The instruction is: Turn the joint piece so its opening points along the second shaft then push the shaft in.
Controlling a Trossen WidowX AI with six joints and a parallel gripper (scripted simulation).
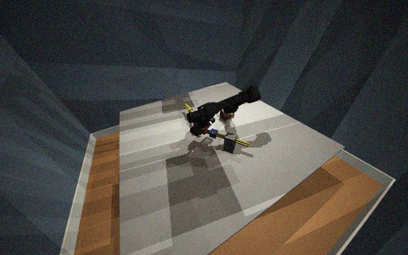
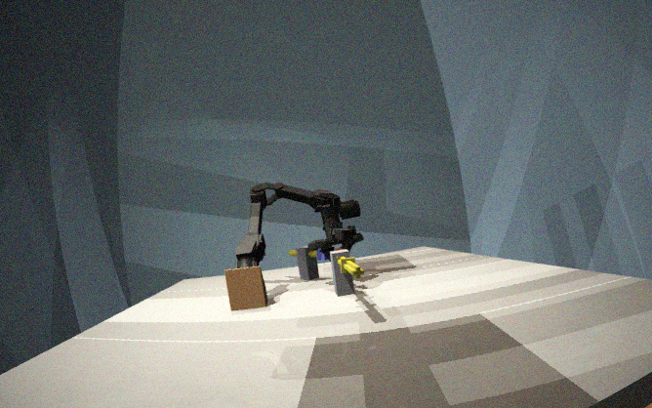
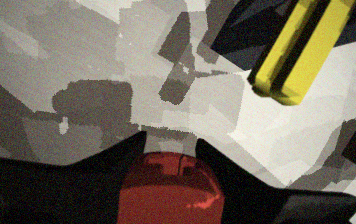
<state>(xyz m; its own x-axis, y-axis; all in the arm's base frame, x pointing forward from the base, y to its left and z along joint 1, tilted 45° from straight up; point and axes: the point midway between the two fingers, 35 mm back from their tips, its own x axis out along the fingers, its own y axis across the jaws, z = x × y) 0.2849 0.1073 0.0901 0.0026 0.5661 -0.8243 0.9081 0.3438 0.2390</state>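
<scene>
Now: the red joint piece 10 mm behind my gripper tip, 20 mm to the left of it and 40 mm above it.
</scene>
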